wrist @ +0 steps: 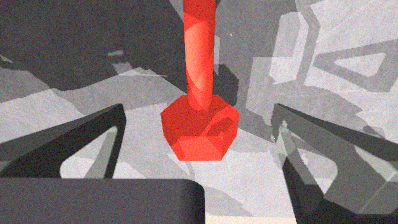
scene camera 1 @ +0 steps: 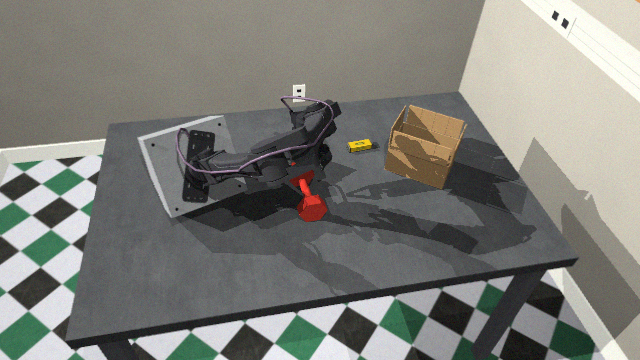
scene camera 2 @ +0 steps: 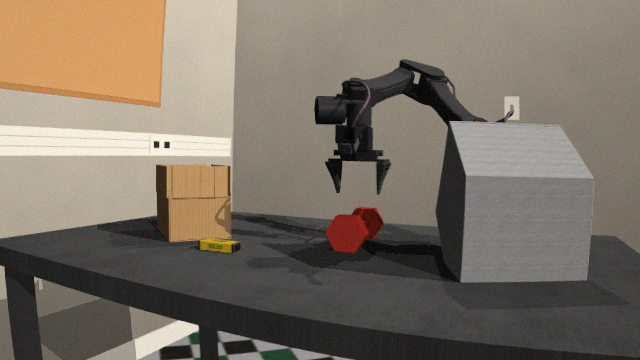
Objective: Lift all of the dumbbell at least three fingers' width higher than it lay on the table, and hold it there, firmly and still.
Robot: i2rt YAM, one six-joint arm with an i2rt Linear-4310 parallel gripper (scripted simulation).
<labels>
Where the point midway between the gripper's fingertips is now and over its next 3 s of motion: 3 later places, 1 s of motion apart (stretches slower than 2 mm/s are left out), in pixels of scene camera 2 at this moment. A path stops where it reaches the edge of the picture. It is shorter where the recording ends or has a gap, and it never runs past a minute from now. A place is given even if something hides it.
The gripper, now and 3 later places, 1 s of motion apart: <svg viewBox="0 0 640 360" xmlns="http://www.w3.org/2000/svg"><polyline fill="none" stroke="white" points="358,193 362,208 359,231 359,232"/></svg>
</labels>
